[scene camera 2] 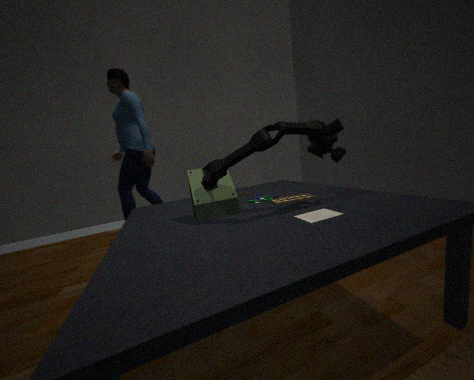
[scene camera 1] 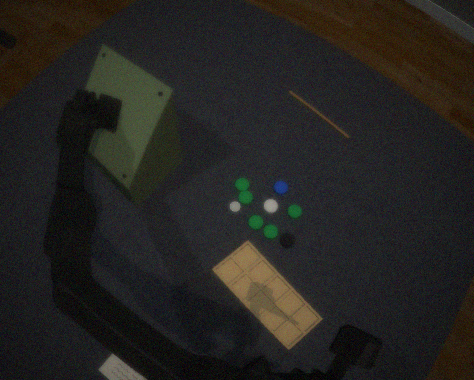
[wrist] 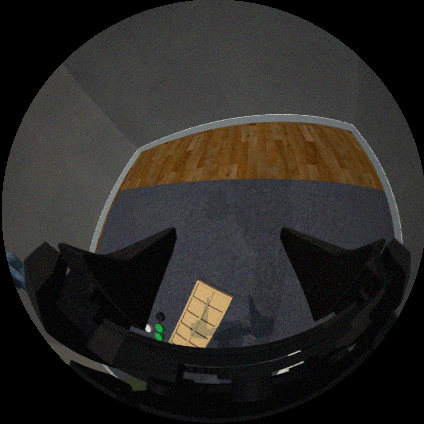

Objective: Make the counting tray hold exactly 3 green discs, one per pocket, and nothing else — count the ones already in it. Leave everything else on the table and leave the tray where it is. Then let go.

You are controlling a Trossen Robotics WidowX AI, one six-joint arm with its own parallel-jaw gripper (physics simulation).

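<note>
The tan counting tray (scene camera 1: 242, 256) (scene camera 2: 292, 198) (wrist: 220, 302) lies flat, partly under a shadow. No disc shows in its pockets in scene camera 1. Green discs lie outside it: a touching pair, one (scene camera 1: 242, 184) and another (scene camera 1: 245, 197); two near the tray, one (scene camera 1: 256, 222) (wrist: 158, 336) and one (scene camera 1: 270, 231) (wrist: 159, 328); and one (scene camera 1: 295, 211) to the right. A blue disc (scene camera 1: 281, 187), a large white disc (scene camera 1: 270, 205), a small white disc (scene camera 1: 235, 206) and a black disc (scene camera 1: 286, 240) (wrist: 160, 316) lie among them. My gripper (wrist: 229, 232) is open and empty, raised above the table beyond the tray.
A green slanted block (scene camera 1: 130, 110) (scene camera 2: 214, 192) stands at the arm's base. A thin orange stick (scene camera 1: 319, 114) lies beyond the discs. A pale written card (scene camera 1: 120, 369) (scene camera 2: 319, 215) lies on the table near the arm. A person (scene camera 2: 131, 120) stands behind the table.
</note>
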